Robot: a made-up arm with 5 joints.
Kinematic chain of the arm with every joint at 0, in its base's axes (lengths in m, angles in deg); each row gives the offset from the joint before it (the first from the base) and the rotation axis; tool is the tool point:
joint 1: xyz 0 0 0.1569 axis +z
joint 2: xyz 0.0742 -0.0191 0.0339 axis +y
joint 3: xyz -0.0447 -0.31 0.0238 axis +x
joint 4: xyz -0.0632 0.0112 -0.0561 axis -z
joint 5: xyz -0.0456 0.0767 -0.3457 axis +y
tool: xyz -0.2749 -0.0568 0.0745
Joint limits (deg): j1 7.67..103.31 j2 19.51..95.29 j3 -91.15..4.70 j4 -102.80..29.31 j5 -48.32..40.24
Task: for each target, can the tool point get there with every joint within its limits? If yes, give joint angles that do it. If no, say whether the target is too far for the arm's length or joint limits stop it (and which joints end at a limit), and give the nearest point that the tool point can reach.
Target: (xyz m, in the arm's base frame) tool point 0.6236 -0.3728 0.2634
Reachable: yes | joints 90.96 35.93 -34.23 -24.65 -5.72
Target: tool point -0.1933 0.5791 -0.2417
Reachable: no: joint limits stop it (at a limit: joint 1, joint 2, joint 3, joint 4) | nearest point -0.4094 -0.1678 -0.1560 | short by 0.782 m
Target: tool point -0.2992 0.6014 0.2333
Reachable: no: joint limits stop it (at a limit: joint 1, joint 2, joint 3, joint 5) | nearest point 0.4086 0.4121 0.2732 | short by 0.734 m
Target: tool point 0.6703 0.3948 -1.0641
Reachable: no: too far | nearest point 0.5773 -0.0397 -0.3099 | short by 0.875 m
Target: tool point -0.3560 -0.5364 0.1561
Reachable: yes | joints 24.61 43.49 -7.79 4.17 -29.75
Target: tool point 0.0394 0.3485 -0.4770
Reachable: no: joint limits stop it (at a limit: joint 1, joint 2, joint 3, joint 4, joint 5) | nearest point 0.5773 -0.0397 -0.3099 | short by 0.684 m
